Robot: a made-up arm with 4 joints.
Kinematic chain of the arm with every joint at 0, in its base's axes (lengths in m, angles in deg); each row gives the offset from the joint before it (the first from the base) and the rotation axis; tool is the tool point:
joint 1: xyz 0 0 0.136 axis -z
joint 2: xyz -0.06 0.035 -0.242 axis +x
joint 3: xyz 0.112 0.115 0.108 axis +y
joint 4: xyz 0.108 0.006 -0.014 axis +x
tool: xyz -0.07 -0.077 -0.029
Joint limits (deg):
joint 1: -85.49..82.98
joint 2: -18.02..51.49
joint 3: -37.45..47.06
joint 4: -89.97..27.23
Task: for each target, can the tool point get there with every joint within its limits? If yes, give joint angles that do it. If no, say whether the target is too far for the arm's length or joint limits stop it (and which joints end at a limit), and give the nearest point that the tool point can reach.
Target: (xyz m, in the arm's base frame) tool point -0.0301 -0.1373 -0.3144
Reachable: no: joint limits stop it (at a limit: joint 1, joint 2, joint 4) | nearest point 0.1137 -0.0584 -0.1014 | short by 0.269 m
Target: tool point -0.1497 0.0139 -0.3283
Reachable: no: joint limits stop it (at a limit: joint 1, joint 2, joint 4) | nearest point -0.1021 0.0456 -0.1024 | short by 0.233 m
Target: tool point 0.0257 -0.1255 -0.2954
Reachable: no: joint limits stop it (at a limit: joint 1, joint 2, joint 4) | nearest point 0.1139 -0.0594 -0.1011 | short by 0.223 m
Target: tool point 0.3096 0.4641 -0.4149
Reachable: no: too far | nearest point 0.0905 0.1356 -0.0752 | short by 0.521 m
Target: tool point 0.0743 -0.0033 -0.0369
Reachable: yes | joints 40.94 27.28 39.84 -5.37
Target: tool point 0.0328 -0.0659 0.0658
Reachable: yes | joints 40.60 42.82 -22.47 -72.36
